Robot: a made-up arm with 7 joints. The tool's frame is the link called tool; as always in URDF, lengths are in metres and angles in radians.
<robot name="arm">
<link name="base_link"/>
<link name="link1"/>
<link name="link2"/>
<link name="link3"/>
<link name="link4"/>
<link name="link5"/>
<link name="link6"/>
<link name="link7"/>
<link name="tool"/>
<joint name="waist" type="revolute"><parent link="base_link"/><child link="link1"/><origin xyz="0.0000 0.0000 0.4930" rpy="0.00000 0.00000 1.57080"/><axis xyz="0 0 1"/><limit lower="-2.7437" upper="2.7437"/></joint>
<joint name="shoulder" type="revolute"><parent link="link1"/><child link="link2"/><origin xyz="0.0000 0.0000 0.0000" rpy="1.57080 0.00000 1.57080"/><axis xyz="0 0 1"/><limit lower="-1.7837" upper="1.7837"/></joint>
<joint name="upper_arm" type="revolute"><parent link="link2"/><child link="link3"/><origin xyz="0.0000 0.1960 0.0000" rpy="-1.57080 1.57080 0.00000"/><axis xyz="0 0 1"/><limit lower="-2.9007" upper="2.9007"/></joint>
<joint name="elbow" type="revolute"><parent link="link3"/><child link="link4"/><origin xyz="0.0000 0.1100 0.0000" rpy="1.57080 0.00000 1.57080"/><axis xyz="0 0 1"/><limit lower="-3.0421" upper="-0.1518"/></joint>
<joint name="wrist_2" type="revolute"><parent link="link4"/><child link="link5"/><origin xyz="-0.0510 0.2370 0.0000" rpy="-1.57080 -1.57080 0.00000"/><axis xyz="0 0 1"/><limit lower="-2.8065" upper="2.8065"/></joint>
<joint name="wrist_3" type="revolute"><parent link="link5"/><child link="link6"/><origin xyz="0.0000 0.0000 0.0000" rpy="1.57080 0.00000 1.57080"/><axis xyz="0 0 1"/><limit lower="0.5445" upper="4.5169"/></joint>
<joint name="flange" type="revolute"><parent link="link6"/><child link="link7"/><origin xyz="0.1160 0.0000 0.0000" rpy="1.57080 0.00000 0.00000"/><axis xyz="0 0 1"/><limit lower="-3.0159" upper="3.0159"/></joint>
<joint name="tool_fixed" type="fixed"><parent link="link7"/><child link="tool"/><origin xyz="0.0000 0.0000 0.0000" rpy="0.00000 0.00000 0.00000"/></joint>
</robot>
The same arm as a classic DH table. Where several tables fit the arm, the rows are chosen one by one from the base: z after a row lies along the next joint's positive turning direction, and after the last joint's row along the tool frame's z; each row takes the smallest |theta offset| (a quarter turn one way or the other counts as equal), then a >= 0, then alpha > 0; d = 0 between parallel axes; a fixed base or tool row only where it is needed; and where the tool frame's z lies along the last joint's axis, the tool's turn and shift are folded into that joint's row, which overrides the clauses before.
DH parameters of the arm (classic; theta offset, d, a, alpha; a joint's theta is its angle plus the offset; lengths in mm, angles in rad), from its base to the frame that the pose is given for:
waist: 0.0000 493.0 0.0 -1.5708
shoulder: 0.0000 0.0 0.0 1.5708
upper_arm: 0.0000 196.0 110.0 1.5708
elbow: 0.0000 0.0 -51.0 -1.5708
wrist_2: 0.0000 237.0 0.0 1.5708
wrist_3: 0.0000 0.0 116.0 1.5708
flange: 0.0000 0.0 0.0 0.0000
Joint limits (rad, base to tool): -2.7437..2.7437 -1.7837..1.7837 -2.9007..2.9007 -3.0421..-0.1518 -2.8065..2.8065 0.5445..4.5169 -3.0159..3.0159

